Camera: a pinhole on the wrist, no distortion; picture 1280 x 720 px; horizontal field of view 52.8 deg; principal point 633.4 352.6 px. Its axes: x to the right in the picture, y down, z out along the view. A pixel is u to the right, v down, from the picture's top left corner.
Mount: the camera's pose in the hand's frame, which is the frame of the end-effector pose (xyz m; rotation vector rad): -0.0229 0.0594 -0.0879 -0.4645 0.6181 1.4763
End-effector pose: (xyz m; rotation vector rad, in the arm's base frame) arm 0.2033 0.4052 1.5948 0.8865 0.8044 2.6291
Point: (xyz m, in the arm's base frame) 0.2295 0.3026 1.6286
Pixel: outside the picture
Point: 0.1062 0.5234 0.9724
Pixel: behind the camera
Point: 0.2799 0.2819 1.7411
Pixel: 499 577
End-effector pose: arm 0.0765 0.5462 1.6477 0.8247 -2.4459 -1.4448
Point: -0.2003 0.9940 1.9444
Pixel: 867 539
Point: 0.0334 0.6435 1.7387
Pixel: 361 531
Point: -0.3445 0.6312 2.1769
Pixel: outside the picture
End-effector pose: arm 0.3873 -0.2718 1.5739 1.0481 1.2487 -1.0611
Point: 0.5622 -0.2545 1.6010
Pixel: 809 474
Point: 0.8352 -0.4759 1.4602
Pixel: 683 83
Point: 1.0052 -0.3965 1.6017
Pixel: 1046 435
